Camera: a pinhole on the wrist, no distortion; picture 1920 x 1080 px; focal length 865.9 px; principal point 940.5 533.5 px. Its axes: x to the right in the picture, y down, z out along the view. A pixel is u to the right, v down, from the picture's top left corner.
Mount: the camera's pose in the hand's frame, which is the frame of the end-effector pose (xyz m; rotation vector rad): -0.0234 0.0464 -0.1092 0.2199 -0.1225 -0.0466
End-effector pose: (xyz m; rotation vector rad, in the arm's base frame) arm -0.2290 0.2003 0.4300 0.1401 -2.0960 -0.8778
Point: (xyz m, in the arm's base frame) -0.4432 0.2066 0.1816
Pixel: 1049 210
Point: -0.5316 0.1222 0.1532
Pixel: 1191 75
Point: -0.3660 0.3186 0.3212
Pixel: 1032 580
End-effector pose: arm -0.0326 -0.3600 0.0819 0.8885 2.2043 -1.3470
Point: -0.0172 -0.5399 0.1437
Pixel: 799 279
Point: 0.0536 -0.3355 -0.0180
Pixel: outside the picture
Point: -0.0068 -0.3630 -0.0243
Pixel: 1484 1001
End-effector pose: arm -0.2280 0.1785 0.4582 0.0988 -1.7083 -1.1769
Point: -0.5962 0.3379 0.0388
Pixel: 813 71
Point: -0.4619 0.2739 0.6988
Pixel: 1782 1014
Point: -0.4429 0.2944 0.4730
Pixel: 1235 562
